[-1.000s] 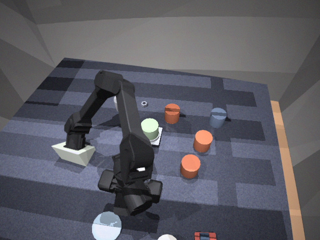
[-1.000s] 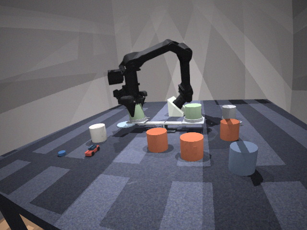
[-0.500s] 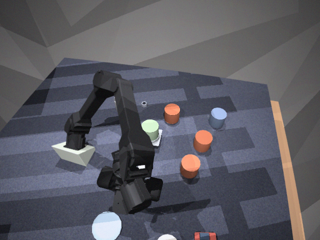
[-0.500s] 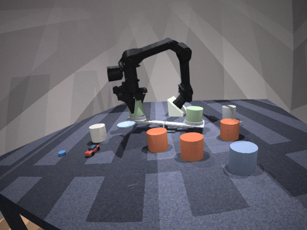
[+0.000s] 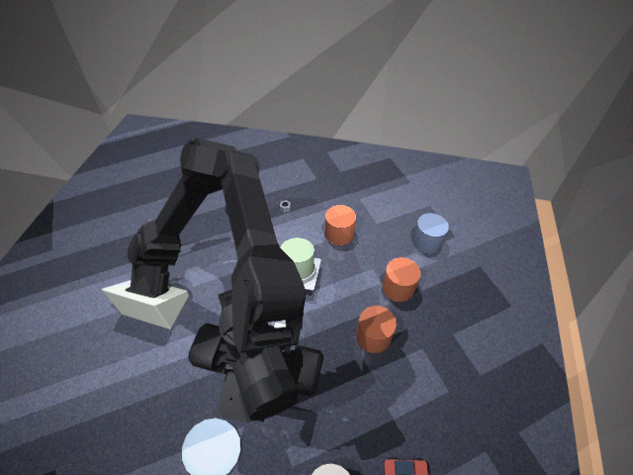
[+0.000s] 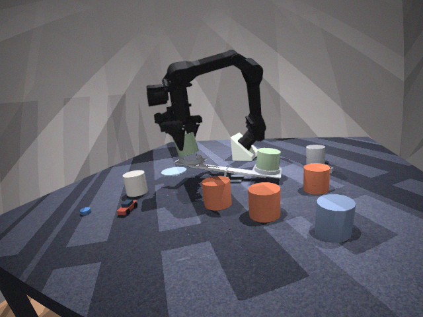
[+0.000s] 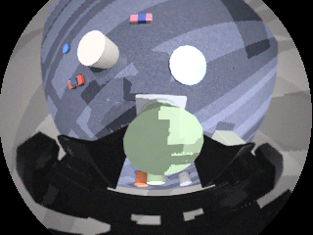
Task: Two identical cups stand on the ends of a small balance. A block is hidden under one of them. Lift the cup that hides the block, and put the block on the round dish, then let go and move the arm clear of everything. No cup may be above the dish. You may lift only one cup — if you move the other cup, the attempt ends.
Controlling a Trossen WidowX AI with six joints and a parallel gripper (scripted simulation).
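My gripper tip is 1 cm to the right of the pale block and 3 cm above it. Also, from my gripper tip: pale blue round dish 7 cm behind, 11 cm to the right, 11 cm below; then red toy car 26 cm ahead, 7 cm to the right, 10 cm below; then white cylinder 15 cm ahead, 11 cm to the right, 8 cm below.
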